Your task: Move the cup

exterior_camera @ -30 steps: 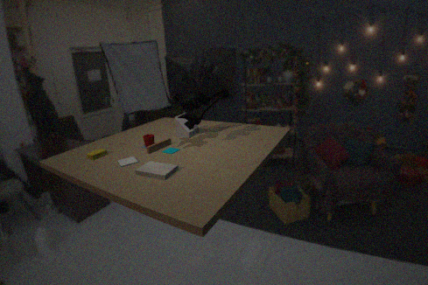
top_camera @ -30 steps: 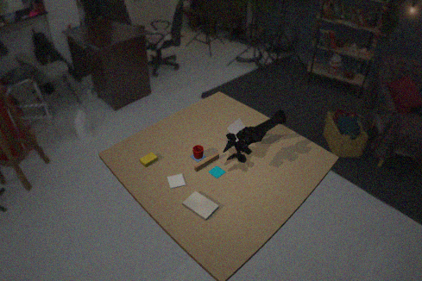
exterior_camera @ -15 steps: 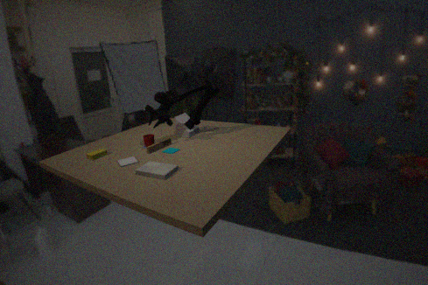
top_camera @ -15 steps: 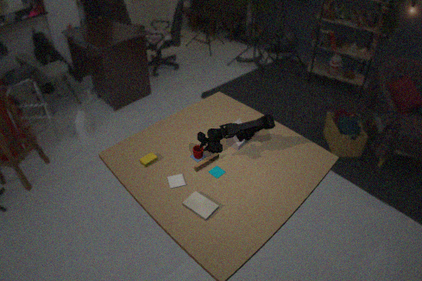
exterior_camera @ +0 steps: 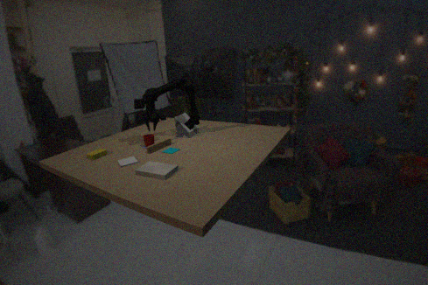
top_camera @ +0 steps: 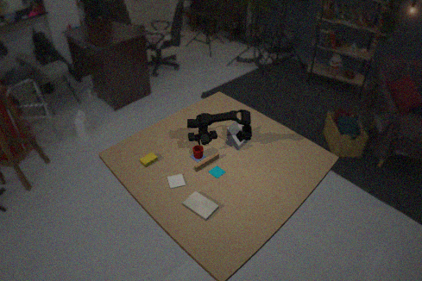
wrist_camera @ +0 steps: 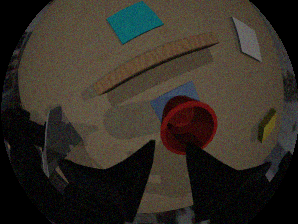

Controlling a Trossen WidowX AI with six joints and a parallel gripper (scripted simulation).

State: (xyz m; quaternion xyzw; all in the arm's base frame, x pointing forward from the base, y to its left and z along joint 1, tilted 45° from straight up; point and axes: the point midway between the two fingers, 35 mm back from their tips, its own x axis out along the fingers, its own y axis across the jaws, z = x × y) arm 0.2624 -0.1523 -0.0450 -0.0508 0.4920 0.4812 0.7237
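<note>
Now: the red cup 6 cm below my gripper tip, 2 cm to the right of it and 2 cm ahead of it. Also, from my gripper tip: white card (29 cm ahead, 10 cm below, 1 cm to the left); then wooden bar (9 cm below, 8 cm to the left, 4 cm ahead); then cyan pad (17 cm to the left, 11 cm below, 6 cm ahead).
</note>
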